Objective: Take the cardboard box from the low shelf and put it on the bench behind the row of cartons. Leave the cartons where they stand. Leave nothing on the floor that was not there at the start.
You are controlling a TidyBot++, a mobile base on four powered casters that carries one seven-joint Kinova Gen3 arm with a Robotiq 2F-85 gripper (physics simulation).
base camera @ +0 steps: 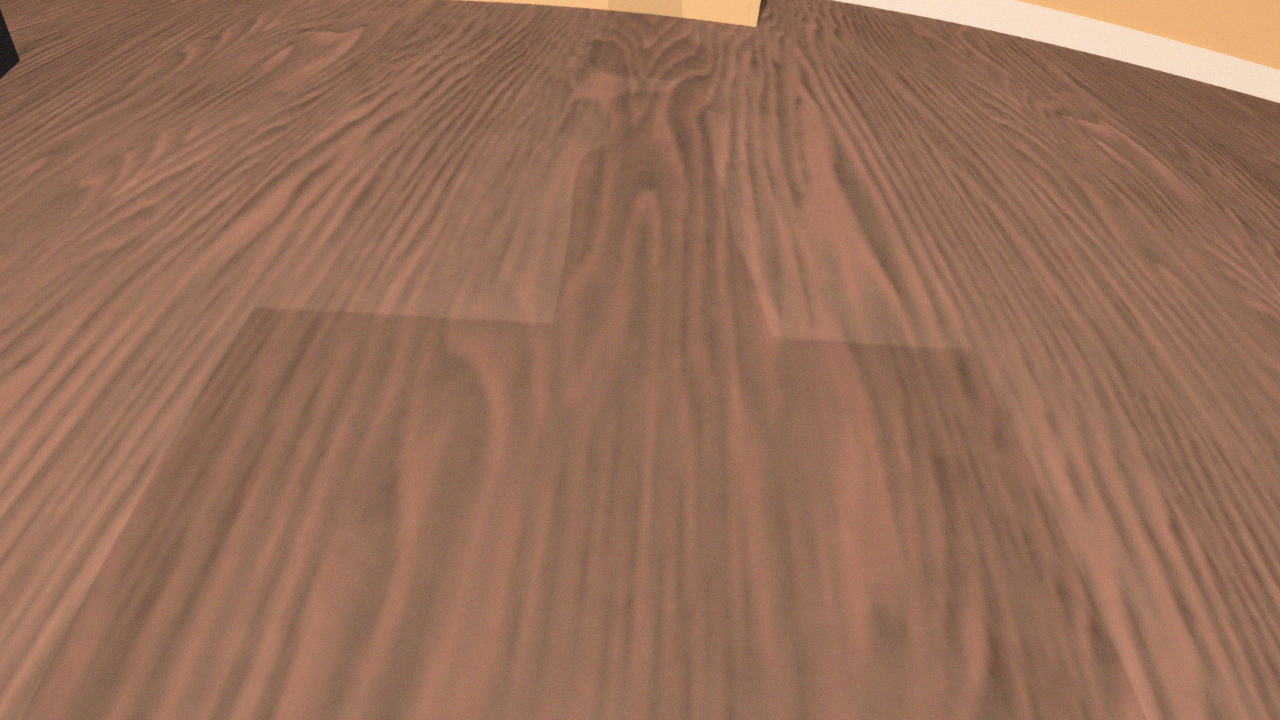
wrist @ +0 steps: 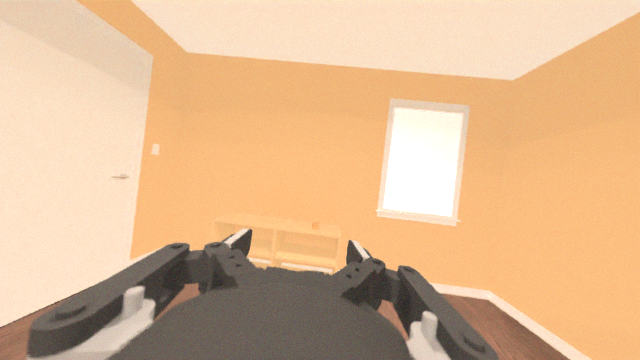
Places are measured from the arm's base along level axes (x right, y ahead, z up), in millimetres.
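Where they show: gripper, between the fingertips: point(wrist: 299, 245).
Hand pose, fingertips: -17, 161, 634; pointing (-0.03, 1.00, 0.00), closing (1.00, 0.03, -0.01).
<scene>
Things, the pixels of their top centre, and the offset from my fingertips, as dx, dy, dz. "spot": a spot on its surface instead. Level surfaces: height alone.
- small orange-brown box, centre of its top: point(wrist: 315, 222) +54, +1559, -371
- wood floor, height of its surface: dz -1031
- dark object, a spot on its surface: point(base camera: 5, 40) spot: -1076, +1051, -985
The low shelf point(base camera: 716, 10) point(wrist: 274, 221) is a pale wooden unit with open compartments. It stands against the far wall in the wrist view, and its lower edge shows at the top of the base camera view. A small orange-brown box point(wrist: 315, 226) sits on its top board, right of the middle; it looks like the cardboard box but is tiny at this distance. My gripper point(wrist: 299, 245) is open and empty, pointing across the room, well short of the shelf. The fingers hide part of the shelf. The bench and the row of cartons do not show in either view.
A wood floor point(base camera: 626, 447) lies before the base. A dark object point(base camera: 5, 40) shows at the left edge of the base camera view. A white door point(wrist: 65, 165) is at the left, a window point(wrist: 422, 160) at the right. A white skirting board point(base camera: 1074, 34) runs along the wall.
</scene>
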